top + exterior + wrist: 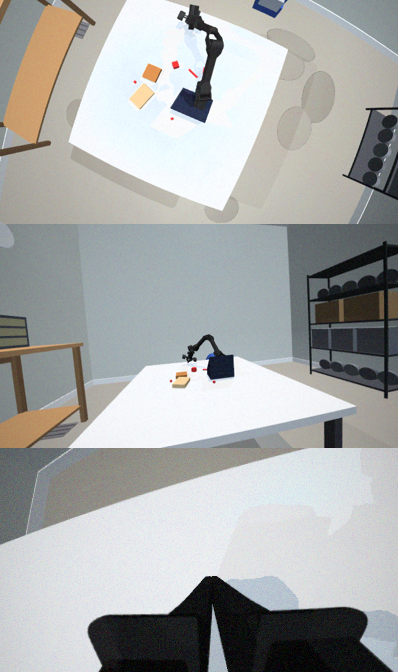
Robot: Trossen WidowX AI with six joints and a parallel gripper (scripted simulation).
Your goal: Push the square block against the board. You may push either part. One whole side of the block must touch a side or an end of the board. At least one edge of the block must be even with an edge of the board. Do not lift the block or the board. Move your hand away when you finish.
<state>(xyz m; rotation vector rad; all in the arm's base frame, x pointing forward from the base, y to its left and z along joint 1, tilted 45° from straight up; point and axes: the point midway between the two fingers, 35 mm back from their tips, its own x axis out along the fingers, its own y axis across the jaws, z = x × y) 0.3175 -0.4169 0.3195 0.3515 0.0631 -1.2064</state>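
The square block is 70 mm ahead of my gripper tip and 470 mm to the left of it. Round my gripper tip: red stick: 190 mm behind, 360 mm to the left; then board: 60 mm ahead, 640 mm to the left.
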